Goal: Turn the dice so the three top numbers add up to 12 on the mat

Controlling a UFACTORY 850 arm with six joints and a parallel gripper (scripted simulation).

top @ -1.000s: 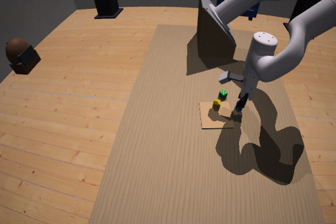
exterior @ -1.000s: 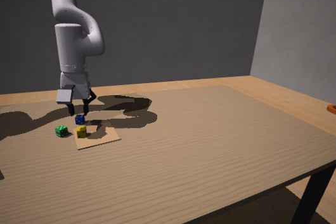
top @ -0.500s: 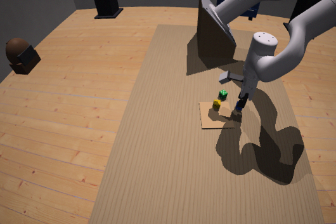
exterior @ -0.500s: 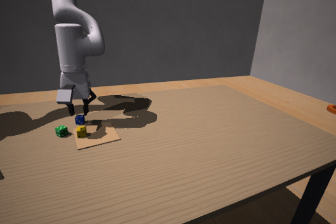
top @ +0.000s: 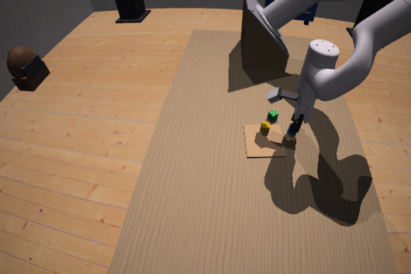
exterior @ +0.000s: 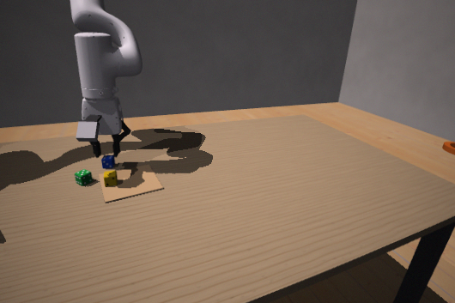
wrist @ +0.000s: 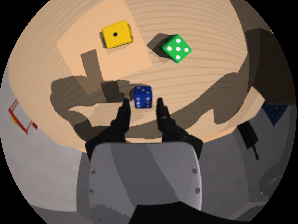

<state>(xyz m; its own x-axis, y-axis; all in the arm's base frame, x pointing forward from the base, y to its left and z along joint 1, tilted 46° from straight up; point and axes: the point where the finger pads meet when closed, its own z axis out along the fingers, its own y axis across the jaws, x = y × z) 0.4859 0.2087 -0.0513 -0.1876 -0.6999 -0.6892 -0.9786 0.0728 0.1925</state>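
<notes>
The blue die is 40 mm below my hand. The rest, counted from my hand: yellow die (10 mm ahead, 110 mm to the right, 40 mm below); tan mat (50 mm ahead, 110 mm to the right, 50 mm below); green die (60 mm behind, 80 mm to the right, 40 mm below).
</notes>
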